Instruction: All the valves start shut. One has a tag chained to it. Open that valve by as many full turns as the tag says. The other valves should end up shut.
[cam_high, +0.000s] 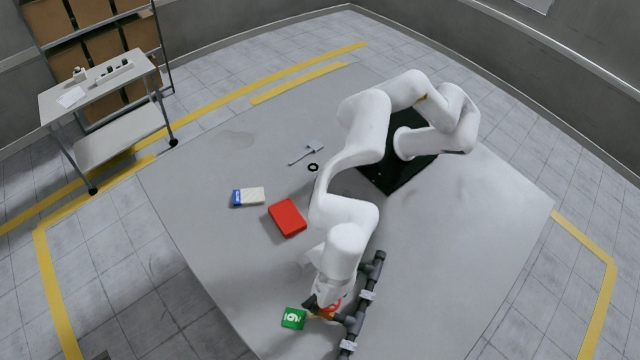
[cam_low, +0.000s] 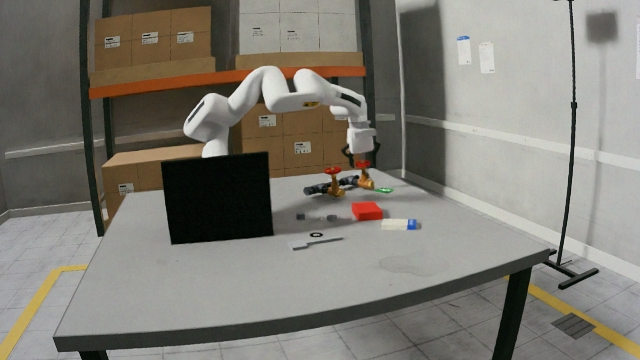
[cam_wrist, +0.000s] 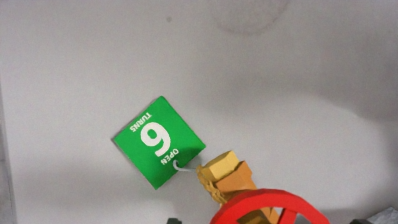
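The green tag is 70 mm ahead of my hand, 30 mm to the right of it and 110 mm below it. From my hand the other things lie so: grey nut 230 mm behind, 320 mm to the right, 110 mm below; white-and-blue box 50 mm behind, 470 mm to the right, 110 mm below; red block 110 mm behind, 320 mm to the right, 100 mm below.
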